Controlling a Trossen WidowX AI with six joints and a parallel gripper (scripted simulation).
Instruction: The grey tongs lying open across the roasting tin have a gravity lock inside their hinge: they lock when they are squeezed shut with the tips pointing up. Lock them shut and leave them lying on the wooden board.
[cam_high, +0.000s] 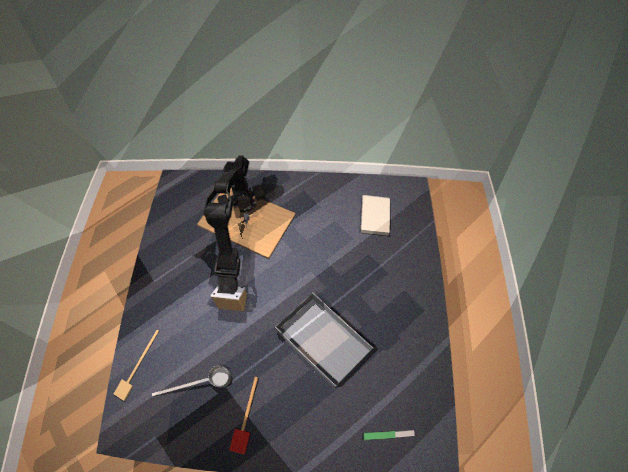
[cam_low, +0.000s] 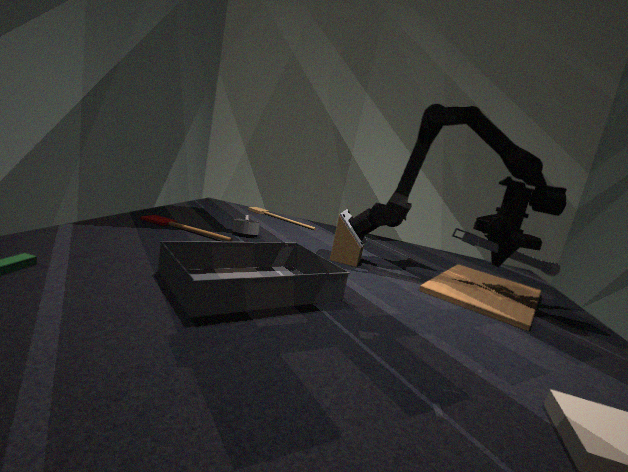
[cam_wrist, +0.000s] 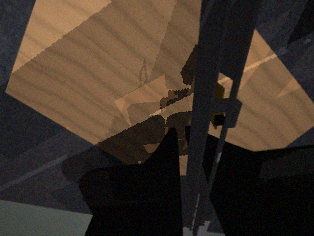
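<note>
Right now my gripper tip is 70 mm above the wooden board. The rest, counted from my gripper tip: beige block: 560 mm ahead, 50 mm to the left, 70 mm below; then red spatula: 90 mm ahead, 840 mm to the right, 70 mm below; then roasting tin: 350 mm ahead, 520 mm to the right, 50 mm below.
</note>
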